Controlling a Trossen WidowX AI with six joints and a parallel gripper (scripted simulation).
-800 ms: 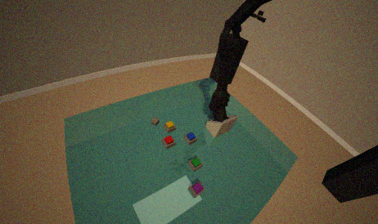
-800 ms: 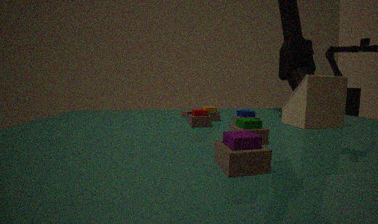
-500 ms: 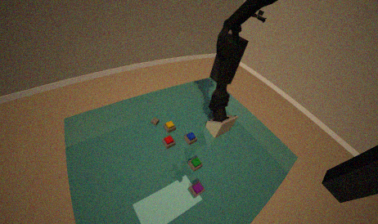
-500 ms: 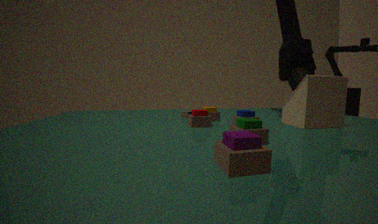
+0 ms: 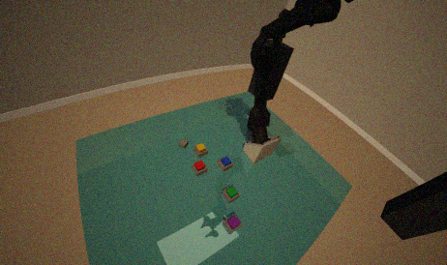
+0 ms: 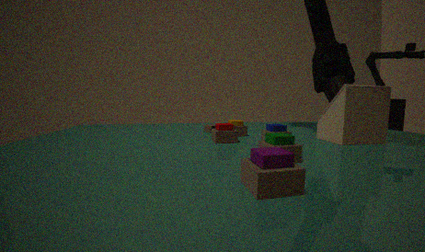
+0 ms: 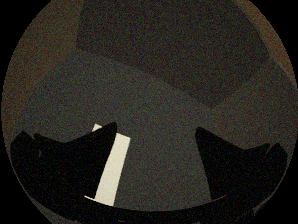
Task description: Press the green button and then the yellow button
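My gripper tip is now 74 cm above the green button, 6 cm past it and 2 cm to the right of it. The rest, counted from my gripper tip: red button (74 cm below, 14 cm to the right); yellow button (74 cm below, 22 cm to the right, 5 cm behind); purple button (74 cm below, 11 cm to the left).
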